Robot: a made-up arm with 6 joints. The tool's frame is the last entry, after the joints.
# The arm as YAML. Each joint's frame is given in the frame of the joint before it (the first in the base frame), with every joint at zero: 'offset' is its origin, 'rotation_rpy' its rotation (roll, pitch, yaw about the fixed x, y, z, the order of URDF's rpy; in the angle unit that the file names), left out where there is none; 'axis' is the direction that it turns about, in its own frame. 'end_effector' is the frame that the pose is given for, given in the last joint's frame.
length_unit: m
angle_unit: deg
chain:
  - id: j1
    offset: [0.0, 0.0, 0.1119]
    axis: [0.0, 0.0, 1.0]
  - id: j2
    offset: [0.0, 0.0, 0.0]
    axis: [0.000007, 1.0, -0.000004]
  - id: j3
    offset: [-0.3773, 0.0, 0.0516]
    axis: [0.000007, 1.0, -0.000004]
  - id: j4
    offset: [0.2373, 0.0, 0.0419]
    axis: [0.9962, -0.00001, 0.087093]
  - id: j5
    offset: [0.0, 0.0, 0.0]
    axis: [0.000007, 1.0, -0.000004]
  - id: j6
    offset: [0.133, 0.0, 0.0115]
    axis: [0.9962, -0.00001, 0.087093]
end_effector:
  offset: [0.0, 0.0, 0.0]
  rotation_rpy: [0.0, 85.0, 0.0]
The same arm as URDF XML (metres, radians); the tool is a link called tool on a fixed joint. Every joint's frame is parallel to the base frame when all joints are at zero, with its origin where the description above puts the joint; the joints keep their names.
<robot name="arm">
  <joint name="j1" type="continuous">
    <parent link="base_link"/>
    <child link="link1"/>
    <origin xyz="0.0000 0.0000 0.1119" rpy="0.0000 0.0000 0.0000"/>
    <axis xyz="0 0 1"/>
  </joint>
  <joint name="j2" type="continuous">
    <parent link="link1"/>
    <child link="link2"/>
    <origin xyz="0.0000 0.0000 0.0000" rpy="0.0000 0.0000 0.0000"/>
    <axis xyz="0 1 0"/>
  </joint>
  <joint name="j3" type="continuous">
    <parent link="link2"/>
    <child link="link3"/>
    <origin xyz="-0.3773 0.0000 0.0516" rpy="0.0000 0.0000 0.0000"/>
    <axis xyz="0 1 0"/>
  </joint>
  <joint name="j4" type="continuous">
    <parent link="link3"/>
    <child link="link4"/>
    <origin xyz="0.2373 0.0000 0.0419" rpy="0.0000 0.0000 0.0000"/>
    <axis xyz="0.9962 0 0.0871"/>
  </joint>
  <joint name="j5" type="continuous">
    <parent link="link4"/>
    <child link="link5"/>
    <origin xyz="0.0000 0.0000 0.0000" rpy="0.0000 0.0000 0.0000"/>
    <axis xyz="0 1 0"/>
  </joint>
  <joint name="j6" type="continuous">
    <parent link="link5"/>
    <child link="link6"/>
    <origin xyz="0.1330 0.0000 0.0115" rpy="0.0000 0.0000 0.0000"/>
    <axis xyz="0.9962 0 0.0871"/>
  </joint>
  <joint name="tool_joint" type="fixed">
    <parent link="link6"/>
    <child link="tool"/>
    <origin xyz="0.0000 0.0000 0.0000" rpy="0.0000 1.4835 0.0000"/>
  </joint>
  <link name="base_link"/>
  <link name="link1"/>
  <link name="link2"/>
  <link name="link3"/>
  <link name="link4"/>
  <link name="link5"/>
  <link name="link6"/>
  <link name="tool"/>
</robot>

